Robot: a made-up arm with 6 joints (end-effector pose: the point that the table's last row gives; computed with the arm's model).
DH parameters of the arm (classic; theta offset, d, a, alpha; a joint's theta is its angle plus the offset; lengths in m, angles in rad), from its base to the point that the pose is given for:
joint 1: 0 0.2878 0 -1.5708
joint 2: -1.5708 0 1.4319 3.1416
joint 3: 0 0 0 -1.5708
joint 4: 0 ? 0 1.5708
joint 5: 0 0.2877 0 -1.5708
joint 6: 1.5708 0 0 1.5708
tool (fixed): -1.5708 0 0 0
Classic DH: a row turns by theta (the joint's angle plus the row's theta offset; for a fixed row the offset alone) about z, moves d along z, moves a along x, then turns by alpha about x.
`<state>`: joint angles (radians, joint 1 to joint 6).
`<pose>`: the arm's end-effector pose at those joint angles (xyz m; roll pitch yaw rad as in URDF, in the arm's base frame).
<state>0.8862 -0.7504 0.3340 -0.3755 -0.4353 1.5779</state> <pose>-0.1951 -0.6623 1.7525 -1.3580 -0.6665 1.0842</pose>
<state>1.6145 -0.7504 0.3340 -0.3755 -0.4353 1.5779</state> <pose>0.2952 -0.6241 1.7525 -1.3580 -0.6665 1.8125</pose>
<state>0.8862 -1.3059 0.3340 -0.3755 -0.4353 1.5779</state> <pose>-0.6230 -1.1865 1.1966 -1.6477 -1.1990 1.3259</pose>
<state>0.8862 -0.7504 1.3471 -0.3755 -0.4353 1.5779</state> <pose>-0.5203 -1.0606 1.8445 2.8222 -1.3758 3.1034</pose>
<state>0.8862 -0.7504 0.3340 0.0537 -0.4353 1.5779</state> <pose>-0.2475 -0.7575 1.8090 -1.6094 -0.6495 0.8578</pose>
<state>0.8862 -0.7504 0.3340 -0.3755 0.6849 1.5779</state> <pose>-0.1951 -0.6623 1.7525 0.9071 -1.2861 -1.2832</pose>
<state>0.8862 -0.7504 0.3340 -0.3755 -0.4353 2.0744</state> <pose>-0.1951 -0.6623 1.7525 -1.8545 -0.6665 1.0842</pose>
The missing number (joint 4, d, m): -0.5279
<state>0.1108 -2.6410 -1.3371 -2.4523 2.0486 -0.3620</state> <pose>-0.3938 0.1796 -0.5075 -2.9960 0.6742 -0.6973</pose>
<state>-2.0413 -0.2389 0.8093 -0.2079 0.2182 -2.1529</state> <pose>-0.2401 0.1489 2.1068 2.4951 -1.2587 -2.1873</pose>
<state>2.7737 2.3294 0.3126 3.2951 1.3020 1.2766</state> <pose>-0.8225 0.0123 -1.1545 -1.3436 -0.1722 -0.2177</pose>
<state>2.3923 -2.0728 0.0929 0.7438 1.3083 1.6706</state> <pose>1.3980 -1.0113 -0.0732 1.0747 0.1844 -1.4770</pose>
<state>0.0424 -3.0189 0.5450 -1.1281 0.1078 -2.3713</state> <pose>-0.7574 -0.1555 -1.1126 0.4047 0.4662 -2.9901</pose>
